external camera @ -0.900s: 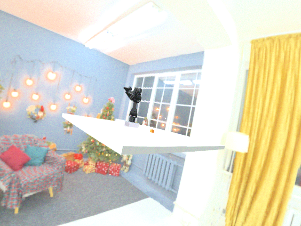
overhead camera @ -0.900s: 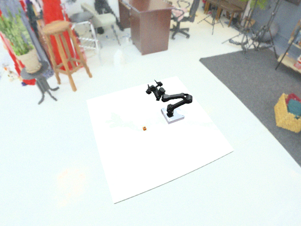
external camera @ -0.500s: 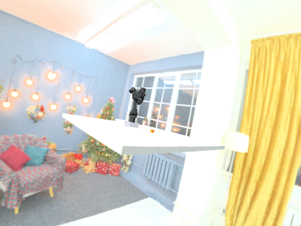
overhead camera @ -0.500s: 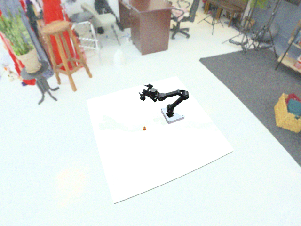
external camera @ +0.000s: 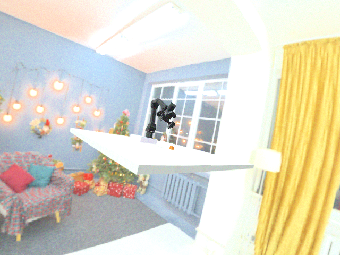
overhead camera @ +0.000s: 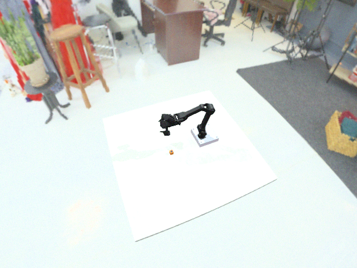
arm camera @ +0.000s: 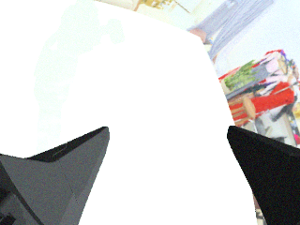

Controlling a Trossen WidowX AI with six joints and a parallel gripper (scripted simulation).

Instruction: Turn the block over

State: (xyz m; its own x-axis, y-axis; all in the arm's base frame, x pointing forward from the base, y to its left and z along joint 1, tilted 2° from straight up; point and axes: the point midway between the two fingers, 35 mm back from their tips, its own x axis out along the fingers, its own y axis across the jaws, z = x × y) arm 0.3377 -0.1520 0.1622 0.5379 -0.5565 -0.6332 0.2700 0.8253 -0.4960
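Right now my gripper tip is 18 cm to the right of the block, 18 cm above it and 3 cm past it.
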